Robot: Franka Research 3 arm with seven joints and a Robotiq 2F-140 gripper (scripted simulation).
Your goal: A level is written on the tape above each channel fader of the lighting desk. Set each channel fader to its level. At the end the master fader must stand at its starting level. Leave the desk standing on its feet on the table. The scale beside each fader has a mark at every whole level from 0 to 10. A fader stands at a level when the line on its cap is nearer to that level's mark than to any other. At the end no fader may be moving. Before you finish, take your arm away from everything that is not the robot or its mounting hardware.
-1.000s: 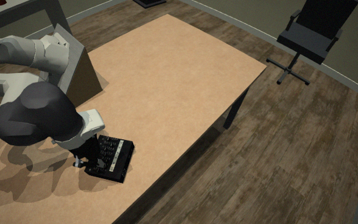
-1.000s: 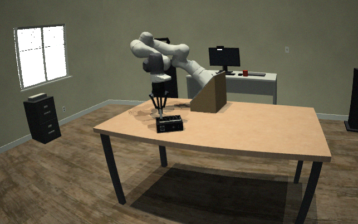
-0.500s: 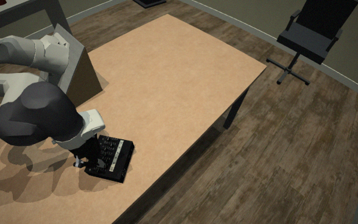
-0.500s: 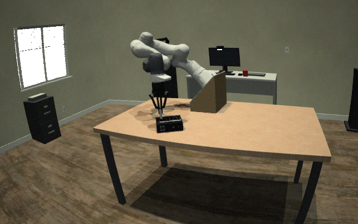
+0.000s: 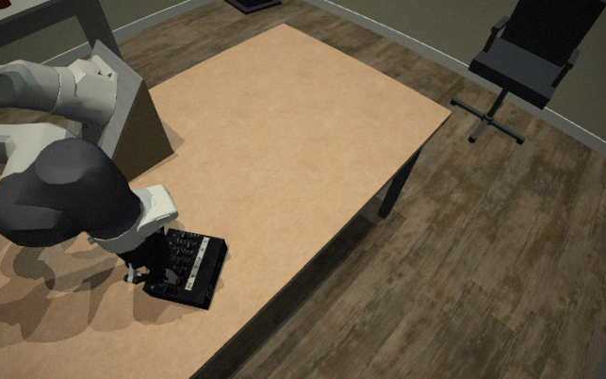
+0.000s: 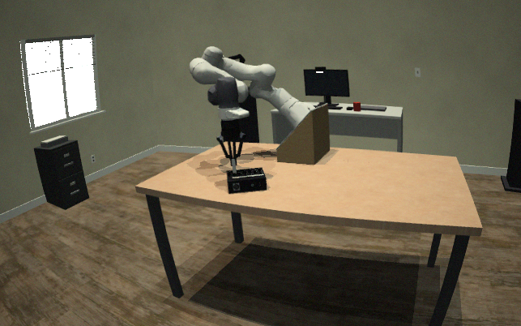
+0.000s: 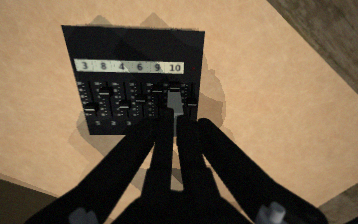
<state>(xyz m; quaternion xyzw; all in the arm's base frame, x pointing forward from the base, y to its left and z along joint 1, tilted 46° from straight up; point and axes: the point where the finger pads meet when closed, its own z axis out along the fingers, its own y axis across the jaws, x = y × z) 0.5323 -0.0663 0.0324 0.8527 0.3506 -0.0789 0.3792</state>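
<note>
Right now the master fader is 1 cm ahead of my hand, 2 cm to the right of it and 3 cm below it.
</note>
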